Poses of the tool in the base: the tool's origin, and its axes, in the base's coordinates. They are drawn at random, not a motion.
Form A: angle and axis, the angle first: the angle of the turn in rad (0 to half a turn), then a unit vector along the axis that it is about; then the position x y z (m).
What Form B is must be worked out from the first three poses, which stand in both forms.
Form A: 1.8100 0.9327 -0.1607 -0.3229 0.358 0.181 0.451
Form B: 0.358 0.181 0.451 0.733 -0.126 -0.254 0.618
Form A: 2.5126 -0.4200 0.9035 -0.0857 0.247 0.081 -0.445
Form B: 0.247 0.081 -0.445 -0.399 0.859 -0.081 0.309
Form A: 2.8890 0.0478 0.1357 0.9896 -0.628 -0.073 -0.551
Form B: -0.628 -0.073 -0.551 0.047 0.135 0.982 0.126
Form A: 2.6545 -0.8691 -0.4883 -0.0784 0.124 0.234 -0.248
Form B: 0.124 0.234 -0.248 -0.843 -0.474 -0.076 0.241
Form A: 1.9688 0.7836 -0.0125 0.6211 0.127 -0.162 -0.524
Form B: 0.127 -0.162 -0.524 0.653 -0.010 0.517 0.553
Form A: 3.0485 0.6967 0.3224 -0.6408 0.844 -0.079 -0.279
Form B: 0.844 -0.079 -0.279 0.696 0.322 -0.640 0.047
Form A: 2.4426 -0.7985 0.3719 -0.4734 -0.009 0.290 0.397
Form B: -0.009 0.290 0.397 -0.750 0.349 -0.445 0.342
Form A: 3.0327 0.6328 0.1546 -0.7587 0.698 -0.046 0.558
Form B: 0.698 -0.046 0.558 0.632 0.154 -0.758 0.054
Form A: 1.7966 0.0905 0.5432 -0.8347 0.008 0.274 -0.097
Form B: 0.008 0.274 -0.097 0.071 0.425 -0.653 0.623
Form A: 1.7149 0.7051 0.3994 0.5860 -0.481 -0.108 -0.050
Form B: -0.481 -0.108 -0.050 0.533 0.302 0.443 0.654
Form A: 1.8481 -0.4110 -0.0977 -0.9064 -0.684 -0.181 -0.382
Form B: -0.684 -0.181 -0.382 -0.328 -0.078 -0.723 0.603
